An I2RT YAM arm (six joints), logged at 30 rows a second.
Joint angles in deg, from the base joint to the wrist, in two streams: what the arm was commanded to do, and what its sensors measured. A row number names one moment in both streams.
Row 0, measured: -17.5, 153.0, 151.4, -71.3, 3.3, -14.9
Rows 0 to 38, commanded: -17.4, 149.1, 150.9, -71.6, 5.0, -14.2; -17.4, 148.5, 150.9, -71.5, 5.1, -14.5; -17.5, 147.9, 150.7, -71.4, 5.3, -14.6; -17.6, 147.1, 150.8, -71.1, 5.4, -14.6; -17.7, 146.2, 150.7, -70.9, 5.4, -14.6; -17.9, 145.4, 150.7, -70.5, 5.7, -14.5; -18.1, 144.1, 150.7, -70.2, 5.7, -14.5; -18.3, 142.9, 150.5, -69.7, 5.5, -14.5; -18.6, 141.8, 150.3, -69.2, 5.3, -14.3; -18.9, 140.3, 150.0, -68.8, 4.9, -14.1; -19.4, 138.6, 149.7, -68.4, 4.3, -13.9; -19.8, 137.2, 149.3, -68.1, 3.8, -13.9; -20.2, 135.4, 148.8, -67.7, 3.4, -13.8; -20.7, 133.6, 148.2, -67.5, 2.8, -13.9; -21.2, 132.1, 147.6, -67.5, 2.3, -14.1; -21.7, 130.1, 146.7, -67.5, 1.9, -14.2; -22.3, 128.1, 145.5, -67.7, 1.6, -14.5; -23.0, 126.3, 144.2, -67.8, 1.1, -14.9; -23.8, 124.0, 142.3, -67.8, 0.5, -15.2; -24.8, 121.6, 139.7, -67.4, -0.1, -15.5; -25.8, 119.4, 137.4, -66.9, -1.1, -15.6; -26.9, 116.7, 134.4, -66.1, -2.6, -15.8; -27.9, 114.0, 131.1, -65.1, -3.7, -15.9; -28.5, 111.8, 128.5, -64.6, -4.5, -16.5; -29.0, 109.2, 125.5, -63.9, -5.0, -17.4; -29.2, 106.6, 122.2, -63.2, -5.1, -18.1; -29.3, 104.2, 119.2, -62.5, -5.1, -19.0; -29.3, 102.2, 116.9, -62.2, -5.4, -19.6; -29.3, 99.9, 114.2, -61.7, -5.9, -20.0; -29.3, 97.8, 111.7, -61.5, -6.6, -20.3; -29.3, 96.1, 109.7, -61.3, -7.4, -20.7; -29.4, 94.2, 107.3, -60.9, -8.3, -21.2; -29.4, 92.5, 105.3, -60.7, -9.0, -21.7; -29.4, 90.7, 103.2, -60.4, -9.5, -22.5; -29.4, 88.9, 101.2, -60.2, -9.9, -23.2; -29.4, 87.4, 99.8, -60.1, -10.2, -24.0; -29.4, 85.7, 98.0, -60.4, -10.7, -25.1; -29.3, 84.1, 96.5, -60.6, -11.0, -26.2; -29.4, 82.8, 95.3, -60.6, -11.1, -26.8
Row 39, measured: -29.3, 86.6, 97.8, -61.1, -8.5, -23.2
